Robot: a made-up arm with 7 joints. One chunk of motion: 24 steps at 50 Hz.
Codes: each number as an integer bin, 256 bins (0 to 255) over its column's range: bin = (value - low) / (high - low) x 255, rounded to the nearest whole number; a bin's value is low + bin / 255 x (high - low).
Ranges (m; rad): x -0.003..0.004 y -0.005..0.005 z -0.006..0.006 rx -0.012..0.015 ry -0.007..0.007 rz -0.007..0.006
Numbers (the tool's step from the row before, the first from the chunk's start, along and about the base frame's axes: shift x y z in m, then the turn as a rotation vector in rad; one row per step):
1: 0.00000 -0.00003 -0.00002 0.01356 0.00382 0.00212
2: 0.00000 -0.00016 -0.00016 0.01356 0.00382 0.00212
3: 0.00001 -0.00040 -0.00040 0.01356 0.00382 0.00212
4: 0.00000 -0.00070 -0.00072 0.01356 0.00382 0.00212
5: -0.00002 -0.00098 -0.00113 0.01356 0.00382 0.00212
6: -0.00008 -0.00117 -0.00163 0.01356 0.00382 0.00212
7: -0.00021 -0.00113 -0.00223 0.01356 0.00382 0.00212
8: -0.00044 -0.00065 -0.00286 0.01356 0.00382 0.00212
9: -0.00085 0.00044 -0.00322 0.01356 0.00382 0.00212
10: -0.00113 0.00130 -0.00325 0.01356 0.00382 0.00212
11: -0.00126 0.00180 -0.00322 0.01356 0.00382 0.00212
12: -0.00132 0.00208 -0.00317 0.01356 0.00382 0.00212
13: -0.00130 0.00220 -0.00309 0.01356 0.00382 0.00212
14: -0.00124 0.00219 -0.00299 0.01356 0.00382 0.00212
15: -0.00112 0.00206 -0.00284 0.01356 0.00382 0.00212
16: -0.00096 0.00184 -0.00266 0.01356 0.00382 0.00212
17: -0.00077 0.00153 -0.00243 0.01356 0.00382 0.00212
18: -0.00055 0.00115 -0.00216 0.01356 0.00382 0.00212
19: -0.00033 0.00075 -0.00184 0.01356 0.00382 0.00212
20: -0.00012 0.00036 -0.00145 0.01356 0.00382 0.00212
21: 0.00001 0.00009 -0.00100 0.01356 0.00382 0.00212
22: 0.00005 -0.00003 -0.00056 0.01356 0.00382 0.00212
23: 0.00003 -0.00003 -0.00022 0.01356 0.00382 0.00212
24: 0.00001 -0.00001 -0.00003 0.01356 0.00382 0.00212
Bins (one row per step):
1: 109 127 127 241 197 179
2: 109 123 124 241 197 179
3: 110 117 119 241 197 179
4: 109 110 112 241 197 179
5: 109 103 103 241 197 179
6: 106 98 93 241 197 179
7: 102 99 80 241 197 179
8: 93 111 67 241 197 179
9: 78 139 59 241 197 179
10: 68 161 58 241 197 179
11: 63 173 59 241 197 179
12: 61 181 60 241 197 179
13: 62 184 62 241 197 179
14: 64 183 64 241 197 179
15: 68 180 67 241 197 179
16: 74 174 71 241 197 179
17: 81 167 76 241 197 179
18: 89 157 82 241 197 179
19: 97 147 88 241 197 179
20: 105 137 97 241 197 179
21: 110 130 106 241 197 179
22: 111 127 116 241 197 179
23: 110 127 123 241 197 179
24: 110 127 127 241 197 179

